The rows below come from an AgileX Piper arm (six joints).
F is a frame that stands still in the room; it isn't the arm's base.
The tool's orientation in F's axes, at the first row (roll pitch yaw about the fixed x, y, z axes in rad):
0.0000 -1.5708 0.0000
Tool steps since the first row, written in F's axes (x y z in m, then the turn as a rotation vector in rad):
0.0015 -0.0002 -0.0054 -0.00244 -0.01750 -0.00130
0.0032 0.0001 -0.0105 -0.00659 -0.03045 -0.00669
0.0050 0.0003 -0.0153 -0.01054 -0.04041 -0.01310
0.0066 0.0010 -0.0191 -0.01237 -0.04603 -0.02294
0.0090 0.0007 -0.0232 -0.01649 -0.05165 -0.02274
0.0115 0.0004 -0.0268 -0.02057 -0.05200 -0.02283
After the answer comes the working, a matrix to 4 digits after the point.
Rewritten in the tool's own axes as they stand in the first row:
-0.0054 -0.0002 -0.0015 -0.00130 -0.01750 0.00244
-0.0105 0.0001 -0.0032 -0.00669 -0.03045 0.00659
-0.0153 0.0003 -0.0050 -0.01310 -0.04041 0.01054
-0.0191 0.0010 -0.0066 -0.02294 -0.04603 0.01237
-0.0232 0.0007 -0.0090 -0.02274 -0.05165 0.01649
-0.0268 0.0004 -0.0115 -0.02283 -0.05200 0.02057

The tool's axes in the first row as the columns of a matrix, in F's axes (rounded; the answer above uses it unrounded):
0.0000 0.0000 -1.0000
0.0000 1.0000 0.0000
1.0000 0.0000 0.0000

